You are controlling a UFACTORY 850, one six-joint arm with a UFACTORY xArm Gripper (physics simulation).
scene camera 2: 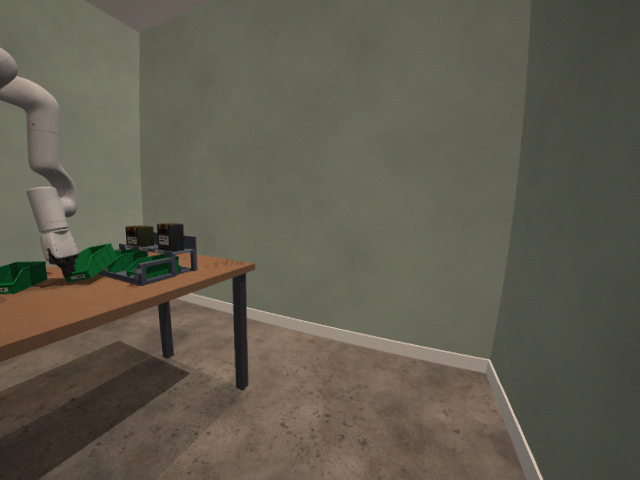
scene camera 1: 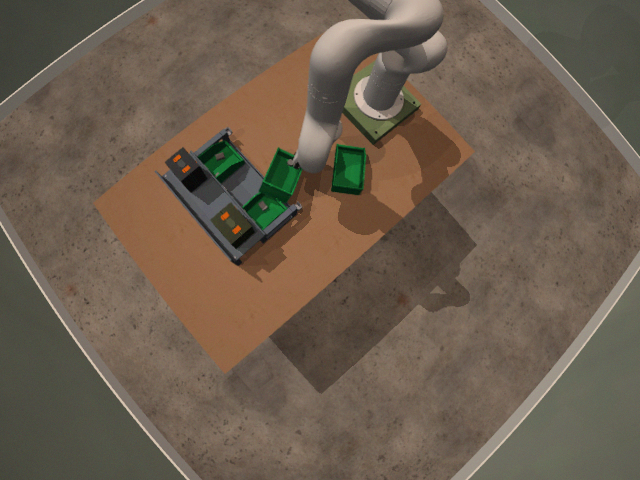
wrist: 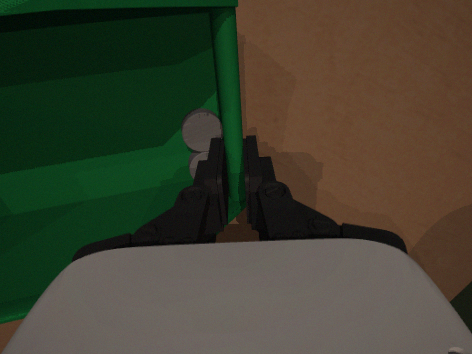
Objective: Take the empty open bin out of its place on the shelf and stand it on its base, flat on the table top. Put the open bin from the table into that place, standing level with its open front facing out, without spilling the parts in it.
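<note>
My gripper (scene camera 1: 293, 163) (scene camera 2: 67, 265) (wrist: 235, 158) is shut on the rim of the open bin with parts. This green bin (scene camera 1: 281, 175) (scene camera 2: 94, 262) (wrist: 100, 110) is tilted, its labelled end low at the gripper and its far end raised. Round grey parts (wrist: 201, 131) lie in it by the gripped wall. Its far end overlaps the right-hand shelf bin in scene camera 1; whether they touch is unclear. The empty green bin (scene camera 1: 349, 167) (scene camera 2: 21, 276) stands upright on the table top (scene camera 1: 180, 289). The shelf (scene camera 1: 245, 183) (scene camera 2: 193, 259) has a bare place between two bins.
Two green bins (scene camera 1: 219, 160) (scene camera 1: 264, 210) holding grey parts stand on the shelf's lower level. A black box (scene camera 1: 193, 179) (scene camera 2: 170, 236) and an olive box (scene camera 1: 231, 224) (scene camera 2: 139, 236) stand on its upper level. The arm's green base plate (scene camera 1: 375, 130) lies beyond the empty bin.
</note>
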